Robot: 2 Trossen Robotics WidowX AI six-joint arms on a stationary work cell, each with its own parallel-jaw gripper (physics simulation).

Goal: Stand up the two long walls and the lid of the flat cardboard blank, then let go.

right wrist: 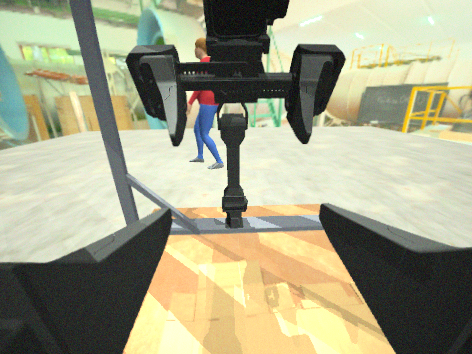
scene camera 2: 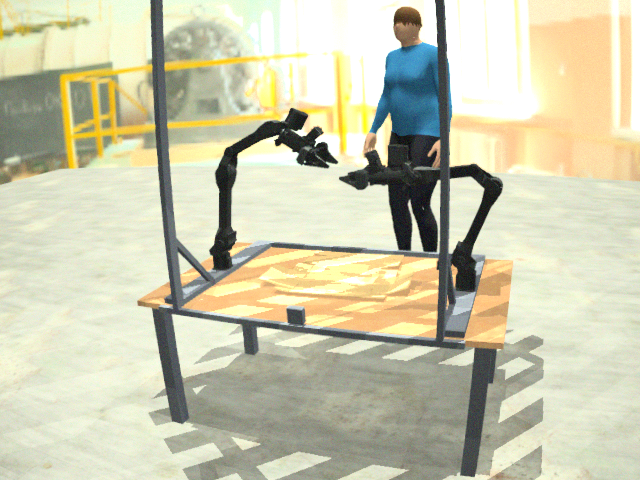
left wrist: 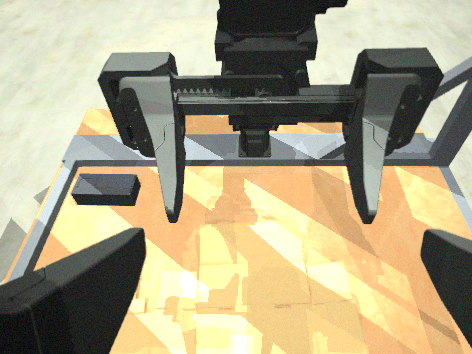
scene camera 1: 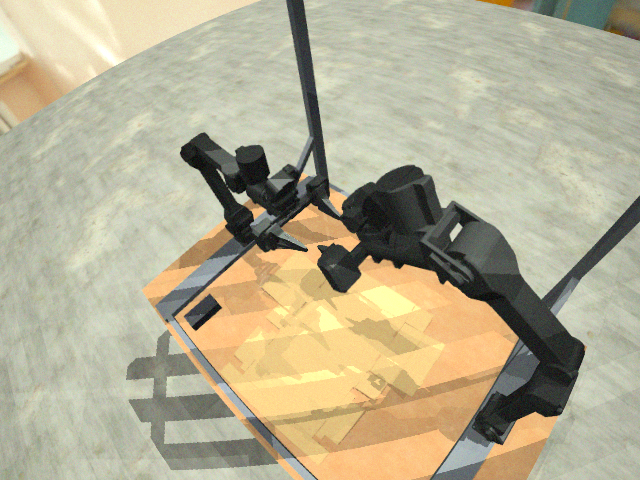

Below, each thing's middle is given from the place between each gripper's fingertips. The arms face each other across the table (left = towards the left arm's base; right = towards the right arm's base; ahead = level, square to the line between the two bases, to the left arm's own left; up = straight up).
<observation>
My left hand is 40 cm above the dark block (left wrist: 90, 188), 34 cm to the left of it and 28 cm short of it.
Now: right hand 36 cm above the dark block, 31 cm to the left of it and 28 cm short of it.
</observation>
